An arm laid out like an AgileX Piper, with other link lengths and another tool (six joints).
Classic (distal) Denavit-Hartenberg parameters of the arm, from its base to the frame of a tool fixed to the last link. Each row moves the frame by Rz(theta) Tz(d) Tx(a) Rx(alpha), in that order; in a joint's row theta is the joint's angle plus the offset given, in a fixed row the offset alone. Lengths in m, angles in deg.
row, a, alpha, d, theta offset
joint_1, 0, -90, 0.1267, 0
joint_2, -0.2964, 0, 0, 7.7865
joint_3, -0.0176, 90, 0, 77.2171
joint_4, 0, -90, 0.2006, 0
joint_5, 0, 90, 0, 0
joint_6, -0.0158, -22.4, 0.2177, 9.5
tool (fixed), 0, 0, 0.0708, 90
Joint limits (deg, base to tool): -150..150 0..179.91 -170..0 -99.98..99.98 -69.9..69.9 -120..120
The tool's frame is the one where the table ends.
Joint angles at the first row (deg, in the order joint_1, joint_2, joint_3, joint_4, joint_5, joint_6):
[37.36 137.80 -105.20 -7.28 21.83 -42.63]
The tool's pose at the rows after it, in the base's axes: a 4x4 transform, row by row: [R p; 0 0 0 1], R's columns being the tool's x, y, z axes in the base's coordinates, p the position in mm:
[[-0.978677, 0.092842, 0.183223, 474.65], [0.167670, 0.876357, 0.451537, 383.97], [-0.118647, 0.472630, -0.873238, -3.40], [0, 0, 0, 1]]
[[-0.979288, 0.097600, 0.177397, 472.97], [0.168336, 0.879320, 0.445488, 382.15], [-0.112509, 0.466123, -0.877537, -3.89], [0, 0, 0, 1]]
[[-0.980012, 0.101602, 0.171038, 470.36], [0.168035, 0.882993, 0.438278, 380.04], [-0.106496, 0.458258, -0.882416, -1.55], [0, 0, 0, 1]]
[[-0.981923, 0.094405, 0.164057, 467.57], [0.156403, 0.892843, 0.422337, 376.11], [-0.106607, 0.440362, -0.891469, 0.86], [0, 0, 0, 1]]
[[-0.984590, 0.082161, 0.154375, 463.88], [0.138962, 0.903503, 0.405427, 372.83], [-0.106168, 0.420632, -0.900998, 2.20], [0, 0, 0, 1]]
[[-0.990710, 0.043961, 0.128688, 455.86], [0.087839, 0.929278, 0.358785, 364.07], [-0.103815, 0.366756, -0.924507, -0.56], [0, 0, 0, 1]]
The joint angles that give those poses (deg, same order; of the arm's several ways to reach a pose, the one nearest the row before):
[37.36 137.80 -105.20 -7.28 22.29 -42.63]
[37.36 137.62 -105.20 -7.28 23.03 -42.63]
[37.41 137.05 -105.19 -7.28 24.24 -42.69]
[37.41 136.36 -105.20 -7.51 25.73 -43.49]
[37.47 135.79 -105.19 -7.51 27.16 -44.75]
[37.47 135.16 -105.19 -7.51 30.02 -48.42]

